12 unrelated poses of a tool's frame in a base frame.
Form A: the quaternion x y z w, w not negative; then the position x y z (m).
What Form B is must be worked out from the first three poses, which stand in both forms.
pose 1, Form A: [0.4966 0.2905 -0.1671 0.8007 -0.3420 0.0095 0.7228]
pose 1, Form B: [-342.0 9.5 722.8 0.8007 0.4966 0.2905 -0.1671]
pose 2, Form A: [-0.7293 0.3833 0.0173 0.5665 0.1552 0.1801 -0.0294]
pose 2, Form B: [155.2 180.1 -29.4 0.5665 -0.7293 0.3833 0.0173]
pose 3, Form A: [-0.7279 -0.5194 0.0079 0.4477 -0.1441 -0.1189 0.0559]
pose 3, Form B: [-144.1 -118.9 55.9 0.4477 -0.7279 -0.5194 0.0079]
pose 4, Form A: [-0.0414 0.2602 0.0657 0.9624 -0.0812 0.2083 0.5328]
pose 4, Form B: [-81.2 208.3 532.8 0.9624 -0.0414 0.2602 0.0657]
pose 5, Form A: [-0.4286 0.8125 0.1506 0.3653 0.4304 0.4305 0.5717]
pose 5, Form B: [430.4 430.5 571.7 0.3653 -0.4286 0.8125 0.1506]
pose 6, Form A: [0.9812 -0.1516 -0.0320 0.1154 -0.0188 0.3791 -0.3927]
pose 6, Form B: [-18.8 379.1 -392.7 0.1154 0.9812 -0.1516 -0.0320]
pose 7, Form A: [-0.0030 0.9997 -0.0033 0.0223 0.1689 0.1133 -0.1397]
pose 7, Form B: [168.9 113.3 -139.7 0.0223 -0.0030 0.9997 -0.0033]
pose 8, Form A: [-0.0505 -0.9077 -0.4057 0.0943 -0.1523 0.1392 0.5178]
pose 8, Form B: [-152.3 139.2 517.8 0.0943 -0.0505 -0.9077 -0.4057]
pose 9, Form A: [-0.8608 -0.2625 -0.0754 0.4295 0.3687 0.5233 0.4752]
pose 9, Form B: [368.7 523.3 475.2 0.4295 -0.8608 -0.2625 -0.0754]
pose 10, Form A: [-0.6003 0.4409 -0.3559 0.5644 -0.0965 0.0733 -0.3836]
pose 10, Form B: [-96.5 73.3 -383.6 0.5644 -0.6003 0.4409 -0.3559]
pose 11, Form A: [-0.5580 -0.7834 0.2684 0.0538 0.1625 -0.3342 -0.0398]
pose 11, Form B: [162.5 -334.2 -39.8 0.0538 -0.5580 -0.7834 0.2684]
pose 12, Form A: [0.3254 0.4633 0.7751 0.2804 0.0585 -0.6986 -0.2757]
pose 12, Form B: [58.5 -698.6 -275.7 0.2804 0.3254 0.4633 0.7751]
